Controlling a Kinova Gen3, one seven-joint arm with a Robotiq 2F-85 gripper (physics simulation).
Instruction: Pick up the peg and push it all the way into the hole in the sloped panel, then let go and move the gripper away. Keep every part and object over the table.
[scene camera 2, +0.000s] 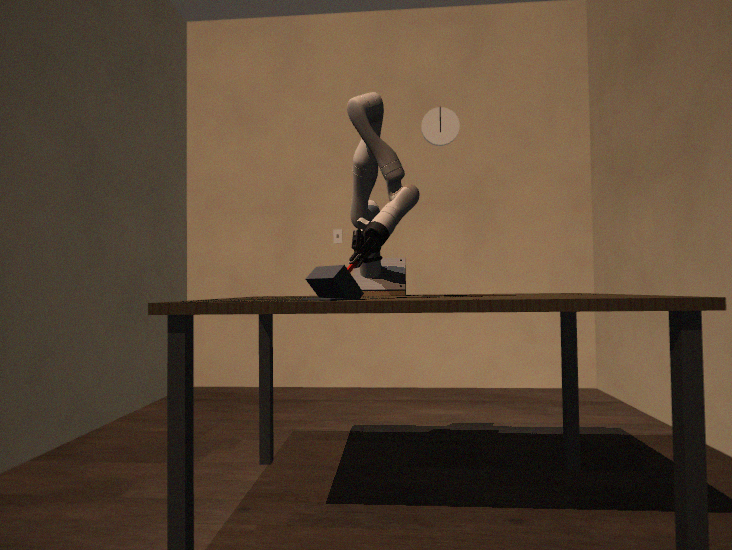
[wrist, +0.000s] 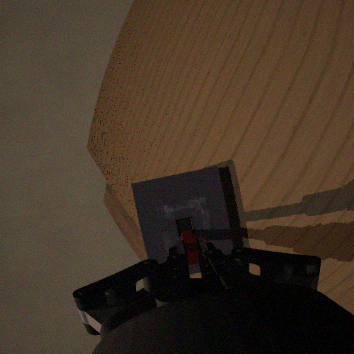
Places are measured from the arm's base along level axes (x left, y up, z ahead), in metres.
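Pixels of known places: gripper, fingertip midpoint: (scene camera 2: 352, 265) (wrist: 190, 248); arm's base, origin of the base link: (scene camera 2: 370, 271).
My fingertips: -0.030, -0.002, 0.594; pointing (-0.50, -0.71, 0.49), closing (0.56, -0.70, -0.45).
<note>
Ahead of a thing's pixels: the offset from my fingertips to its top centre, as dx, dy, dz.
The red peg @[-0.010, +0.018, +0.012] (scene camera 2: 350, 267) (wrist: 190, 247) is held tilted between the fingers, its far end at the lower edge of the square hole (wrist: 184, 224). Part of the dark hole shows beyond the peg's tip in the wrist view; whether the tip is inside cannot be told. The dark grey block with the sloped panel @[-0.054, -0.003, +0.042] (scene camera 2: 334, 282) (wrist: 155, 210) stands on the table, its sloped face toward the gripper. My gripper (scene camera 2: 355, 260) (wrist: 190, 248) is shut on the peg, close above the sloped face.
The wooden table (scene camera 2: 532, 303) (wrist: 240, 90) bears the block. In the wrist view the table's edge lies left of the block, close to it. The robot's base plate (scene camera 2: 395, 286) is behind the block in the scene view.
</note>
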